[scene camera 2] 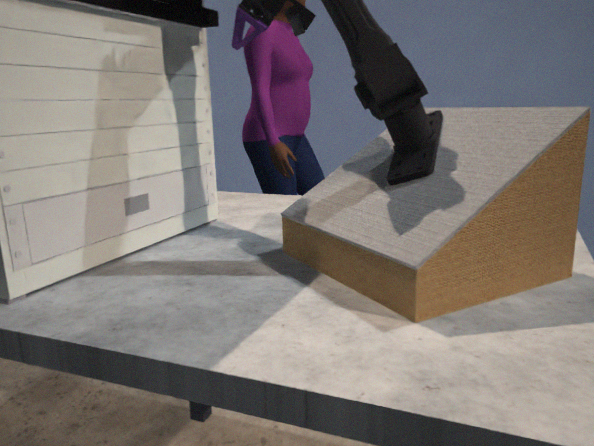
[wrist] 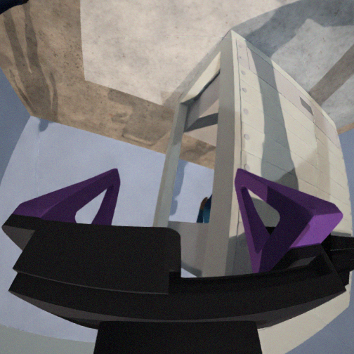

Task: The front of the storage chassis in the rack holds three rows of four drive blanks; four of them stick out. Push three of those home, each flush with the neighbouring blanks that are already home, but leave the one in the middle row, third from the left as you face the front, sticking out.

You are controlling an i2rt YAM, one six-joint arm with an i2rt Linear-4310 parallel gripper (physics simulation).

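Frame: origin at the arm's base, x right, y back, z down, level; metres.
Where they show: gripper, fingertip midpoint: (scene camera 2: 236, 47); arm's base, origin of the base link: (scene camera 2: 417, 147).
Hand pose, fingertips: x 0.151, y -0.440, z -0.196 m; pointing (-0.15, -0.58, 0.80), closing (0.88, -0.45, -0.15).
Observation:
Things, the pixels of their centre, and the offset from my fingertips. "spot": a spot on its surface instead. Level surfaces: height alone.
- cream rack, body centre: (scene camera 2: 61, 82) dx -0.337, dy -0.147, dz +0.076 m
- black ledge, surface spot: (scene camera 2: 165, 11) spot: dx -0.226, dy +0.004, dz -0.041 m
- table, its level: dz +0.375 m
The cream rack (scene camera 2: 65, 117) (wrist: 227, 150) stands at the left in the scene view, with flat panels on its lower front. In the wrist view it appears tilted, with its open side frame facing the camera. A black ledge (scene camera 2: 165, 11) juts out above the panels at the top left of the scene view. The drive blanks do not show in either view, so which stick out cannot be told. My gripper (scene camera 2: 240, 42) (wrist: 177, 174) is open and empty, with purple fingers wide apart. In the scene view it is high, right of the ledge and partly cut off by the top edge.
A wooden wedge (scene camera 2: 495, 240) with a grey sloping top carries the arm's base (scene camera 2: 415, 150) at the right of the table (scene camera 2: 300, 350). A person in a magenta top (scene camera 2: 280, 85) stands behind the table. Another figure in blue (wrist: 205, 212) shows through the rack's side frame.

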